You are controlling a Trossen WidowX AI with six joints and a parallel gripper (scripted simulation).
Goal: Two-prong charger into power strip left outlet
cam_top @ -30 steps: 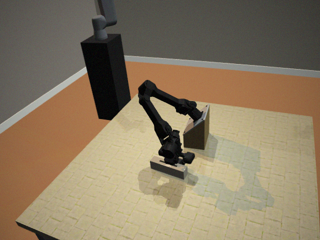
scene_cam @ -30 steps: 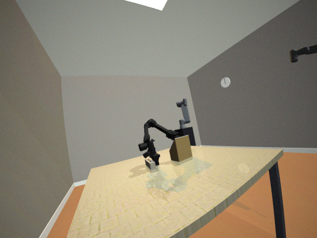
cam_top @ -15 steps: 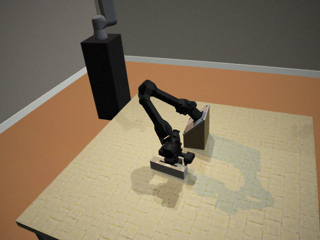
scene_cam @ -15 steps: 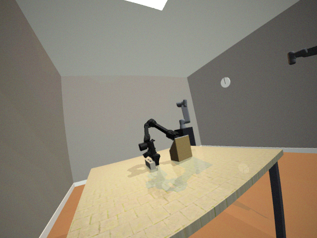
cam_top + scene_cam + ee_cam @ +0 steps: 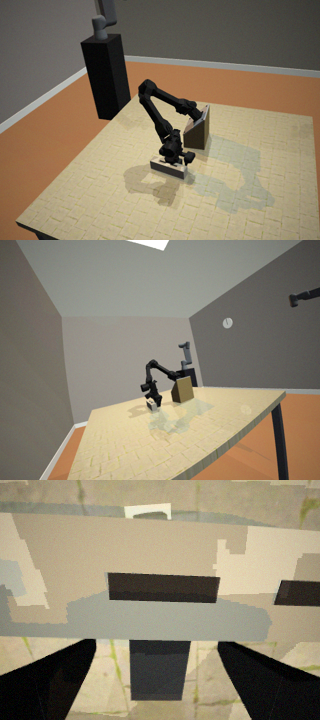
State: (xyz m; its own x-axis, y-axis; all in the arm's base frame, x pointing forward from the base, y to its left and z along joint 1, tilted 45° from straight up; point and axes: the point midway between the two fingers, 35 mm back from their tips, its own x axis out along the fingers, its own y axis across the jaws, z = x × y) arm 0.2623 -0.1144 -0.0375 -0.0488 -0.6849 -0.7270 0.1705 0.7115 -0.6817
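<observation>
The two-prong charger lies 20 mm ahead of my gripper tip and 10 mm above it.
</observation>
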